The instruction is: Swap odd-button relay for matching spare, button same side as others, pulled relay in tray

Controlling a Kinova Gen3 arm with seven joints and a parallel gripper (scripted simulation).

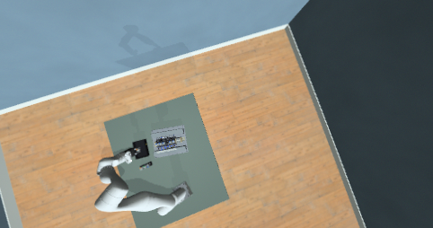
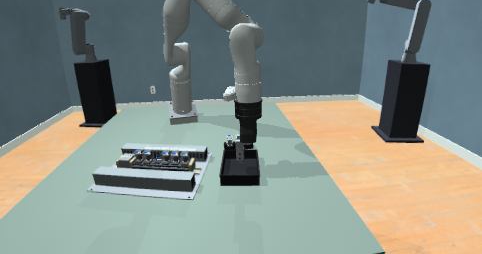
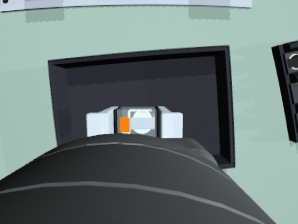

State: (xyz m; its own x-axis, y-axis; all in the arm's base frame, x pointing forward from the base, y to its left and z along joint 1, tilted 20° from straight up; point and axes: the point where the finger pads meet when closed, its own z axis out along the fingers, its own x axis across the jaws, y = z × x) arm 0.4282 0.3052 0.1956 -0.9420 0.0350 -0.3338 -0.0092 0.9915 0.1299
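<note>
My gripper is now 5 cm above the black tray. The rest, counted from my hand: small black stand 17 cm behind, 6 cm below, 3 cm to the right.
</note>
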